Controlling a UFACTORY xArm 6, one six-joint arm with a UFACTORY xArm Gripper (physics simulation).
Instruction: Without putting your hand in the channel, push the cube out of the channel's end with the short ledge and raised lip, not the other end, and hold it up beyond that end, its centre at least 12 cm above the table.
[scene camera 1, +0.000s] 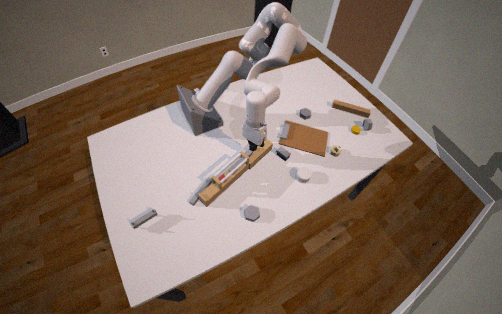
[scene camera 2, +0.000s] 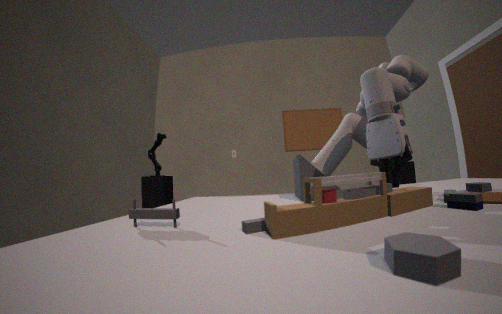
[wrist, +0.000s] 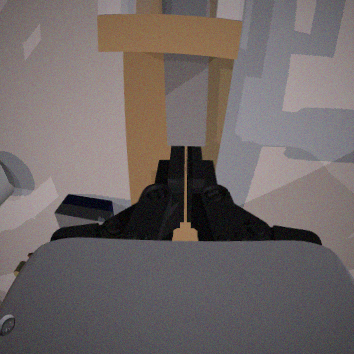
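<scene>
The wooden channel (scene camera 1: 230, 183) (scene camera 2: 345, 214) (wrist: 145, 110) has a grey floor and a clear cover between two wooden arches. The red cube (scene camera 1: 221, 177) (scene camera 2: 328, 195) sits inside, close to the left arch in both scene views. In scene camera 2, a small raised lip shows at the channel's left end. My gripper (scene camera 1: 254, 149) (wrist: 185, 159) is shut and empty, pointing down at the channel's right, uncovered stretch, outside the right arch. In the wrist view the tips are over or between the walls; their exact height is unclear. The cube does not show in the wrist view.
A grey bar (scene camera 1: 193, 200) (scene camera 2: 253, 226) lies beside the channel's left end. A dark block (scene camera 1: 283, 153) (scene camera 2: 465, 201) (wrist: 85, 207) lies near its right end. A grey hexagonal block (scene camera 1: 251, 213) (scene camera 2: 422, 257), a white disc (scene camera 1: 303, 175) and a brown board (scene camera 1: 304, 138) stand around it.
</scene>
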